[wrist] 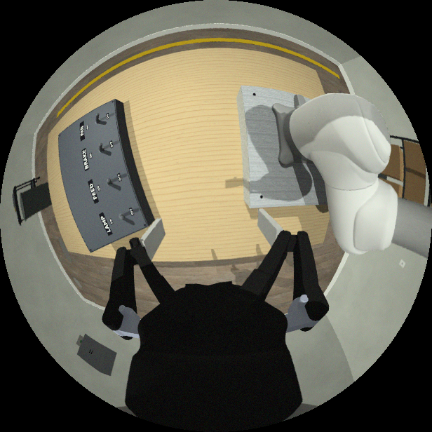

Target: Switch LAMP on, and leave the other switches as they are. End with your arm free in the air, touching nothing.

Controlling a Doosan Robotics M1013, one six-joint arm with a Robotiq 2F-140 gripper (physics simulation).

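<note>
A dark grey switch panel [80, 175] lies at the left of the wooden table, with four toggle switches in a row. The LAMP switch [125, 216] is at the end nearest my gripper, beside its white label LAMP [105, 224]. The FEED switch [113, 183], the BRAKE switch [105, 148] and the switch at the far end [102, 120] follow along the row. Small marks stand on both sides of each lever; which way each lever leans is hard to tell. My gripper [209, 222] is wide open and empty. Its left finger appears next to the panel's LAMP end, at an unclear height.
A grey metal plate [257, 175] with the white robot arm [345, 150] rising from it is at the right. The wooden table [185, 125] has a yellow line [215, 40] beyond its far edge. A dark grey box [97, 355] is on the floor at lower left.
</note>
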